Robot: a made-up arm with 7 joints.
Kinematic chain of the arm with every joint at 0, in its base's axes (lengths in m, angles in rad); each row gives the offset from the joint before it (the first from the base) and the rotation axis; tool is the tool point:
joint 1: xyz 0 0 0.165 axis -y
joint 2: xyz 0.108 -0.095 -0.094 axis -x
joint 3: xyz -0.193 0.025 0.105 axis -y
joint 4: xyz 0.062 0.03 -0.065 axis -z
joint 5: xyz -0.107 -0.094 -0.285 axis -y
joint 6: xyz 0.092 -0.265 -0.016 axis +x
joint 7: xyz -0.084 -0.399 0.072 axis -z
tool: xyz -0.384 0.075 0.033
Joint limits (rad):
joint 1: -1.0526..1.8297
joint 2: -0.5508..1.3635
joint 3: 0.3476..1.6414
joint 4: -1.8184..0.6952
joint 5: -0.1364..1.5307
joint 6: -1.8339..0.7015
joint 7: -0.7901..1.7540
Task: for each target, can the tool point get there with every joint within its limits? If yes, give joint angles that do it. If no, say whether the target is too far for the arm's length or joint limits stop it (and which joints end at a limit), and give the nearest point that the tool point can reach.
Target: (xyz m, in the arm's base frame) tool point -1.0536 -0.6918 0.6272
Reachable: no: joint limits stop it (at a limit: joint 2, joint 3, joint 4, joint 7) | nearest point -1.0122 -0.6698 0.6090 | short by 0.050 m
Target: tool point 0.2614 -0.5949 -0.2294
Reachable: yes | joints -0.8112 0.4250 1.5378 0.0683 0.8394 0.4829 0.5082
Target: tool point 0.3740 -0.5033 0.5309
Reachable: yes | joints 0.7653 0.1434 0.9149 -1.1352 1.1017 -0.2651 0.6579
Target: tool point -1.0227 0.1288 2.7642
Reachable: no: too far | nearest point -0.4506 0.0082 1.3102 | short by 1.567 m
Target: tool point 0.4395 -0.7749 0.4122
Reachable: yes | joints 1.0678 0.6082 1.4468 -0.0605 1.3087 -1.1239 -0.4259
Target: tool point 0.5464 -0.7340 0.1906
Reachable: yes | joints -0.4884 0.1018 1.3498 -1.0205 0.8191 -0.3281 0.0908
